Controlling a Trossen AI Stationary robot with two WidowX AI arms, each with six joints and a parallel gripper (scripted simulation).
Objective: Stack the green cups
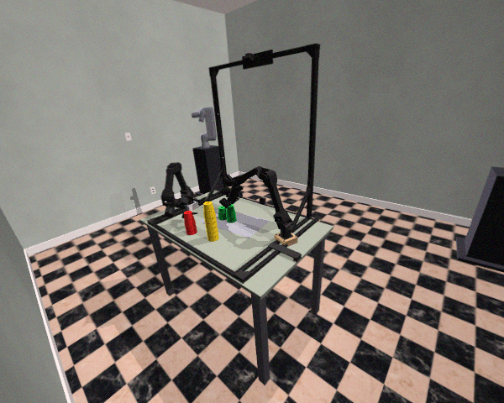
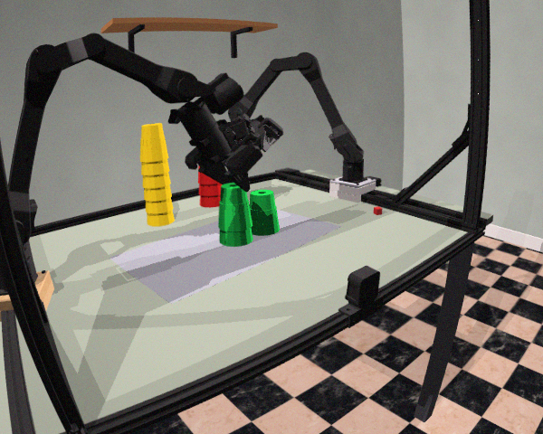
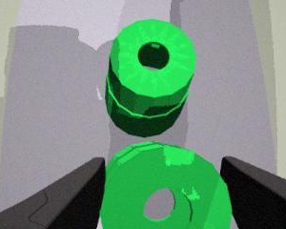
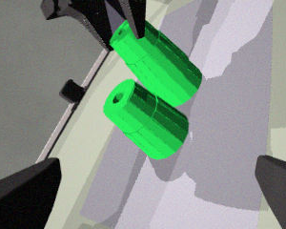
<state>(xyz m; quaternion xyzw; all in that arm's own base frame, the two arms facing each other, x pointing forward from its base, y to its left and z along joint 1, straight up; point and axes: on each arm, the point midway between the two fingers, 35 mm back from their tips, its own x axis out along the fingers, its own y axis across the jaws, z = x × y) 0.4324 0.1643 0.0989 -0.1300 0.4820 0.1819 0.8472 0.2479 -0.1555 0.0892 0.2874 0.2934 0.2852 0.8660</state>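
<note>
The grey mat is 14 cm below my left hand and 2 cm to the left of it. Also, from my left hand: red cube (35 cm to the right, 13 cm below, 13 cm behind).
</note>
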